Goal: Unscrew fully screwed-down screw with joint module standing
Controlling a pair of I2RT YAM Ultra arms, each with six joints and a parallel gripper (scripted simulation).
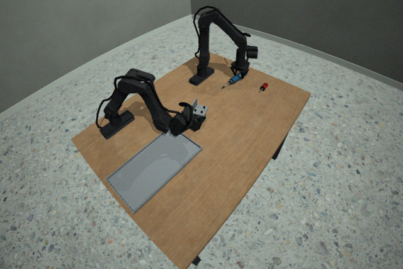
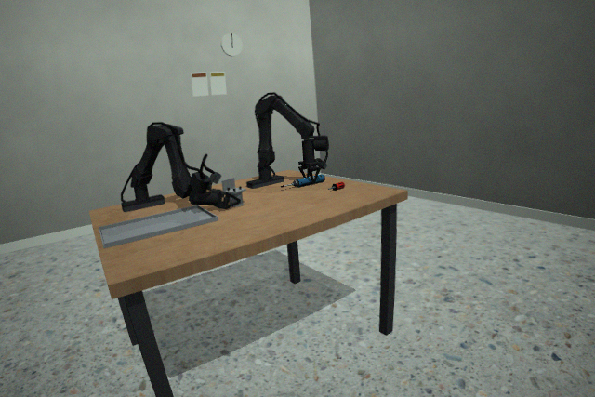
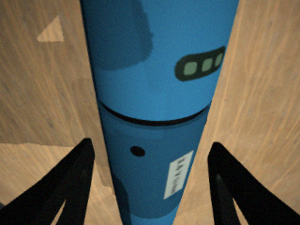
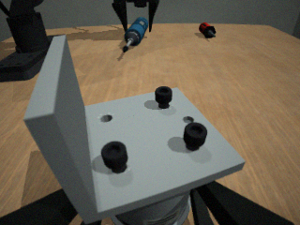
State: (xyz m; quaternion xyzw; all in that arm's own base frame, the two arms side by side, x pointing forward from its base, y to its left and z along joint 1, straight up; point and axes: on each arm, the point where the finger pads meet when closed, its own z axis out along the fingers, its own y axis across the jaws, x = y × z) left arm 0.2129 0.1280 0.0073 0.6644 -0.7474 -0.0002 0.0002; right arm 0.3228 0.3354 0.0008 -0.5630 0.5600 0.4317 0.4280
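My right hand is 10 mm below the joint module. The rest, counted from my right hand: grey L-shaped bracket (50 mm above); flat grey tray (350 mm to the right, 70 mm ahead, 20 mm below); screw (270 mm to the left, 80 mm behind).
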